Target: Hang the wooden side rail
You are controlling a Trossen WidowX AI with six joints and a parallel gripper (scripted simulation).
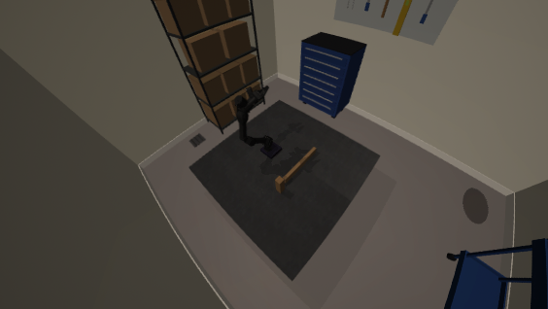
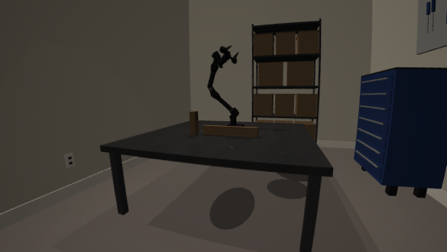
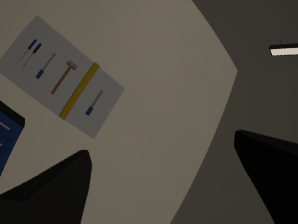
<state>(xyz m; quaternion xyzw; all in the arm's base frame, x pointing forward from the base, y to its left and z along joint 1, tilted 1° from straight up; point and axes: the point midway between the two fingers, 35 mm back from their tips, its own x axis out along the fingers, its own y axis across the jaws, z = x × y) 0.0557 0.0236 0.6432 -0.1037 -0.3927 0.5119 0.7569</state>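
My gripper tip is 60 cm above the headboard post, 34 cm short of it and 19 cm to the left of it.
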